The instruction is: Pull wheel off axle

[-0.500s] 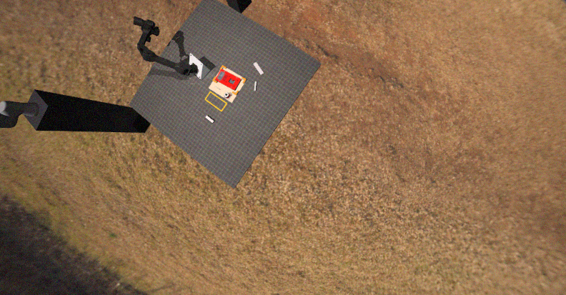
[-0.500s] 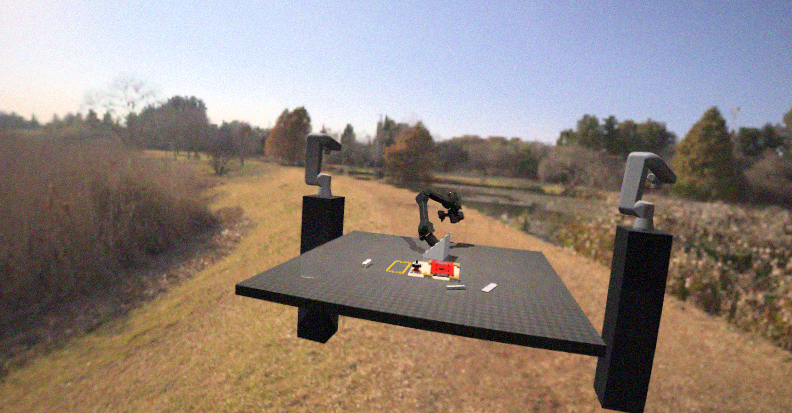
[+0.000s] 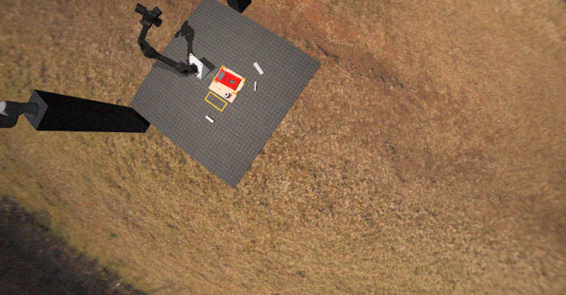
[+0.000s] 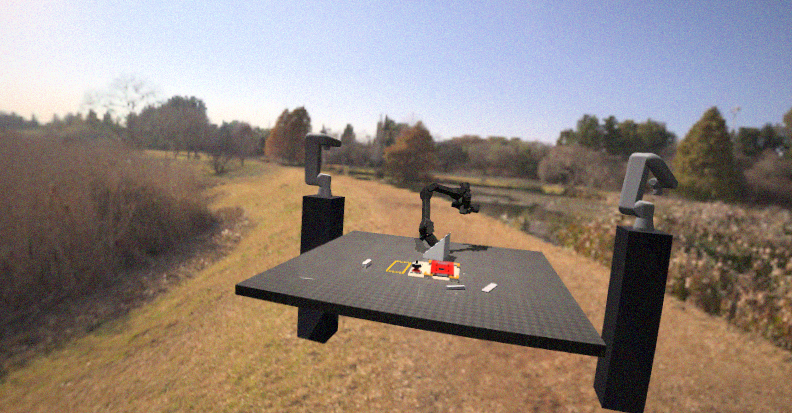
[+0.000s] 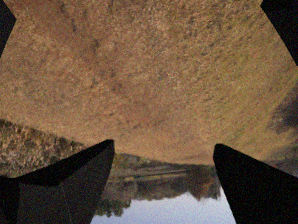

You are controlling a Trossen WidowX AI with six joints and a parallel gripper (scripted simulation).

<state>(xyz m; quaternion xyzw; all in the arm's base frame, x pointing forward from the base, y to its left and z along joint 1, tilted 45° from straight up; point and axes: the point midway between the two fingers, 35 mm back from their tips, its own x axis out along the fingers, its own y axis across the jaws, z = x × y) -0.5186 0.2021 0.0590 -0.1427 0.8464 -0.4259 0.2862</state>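
The dark grey wheel lies 920 mm ahead of my gripper tip, 160 mm below it and 120 mm to the right of it. From my gripper tip the other things lie so: black axle (920 mm ahead, 160 mm below, 120 mm to the right).
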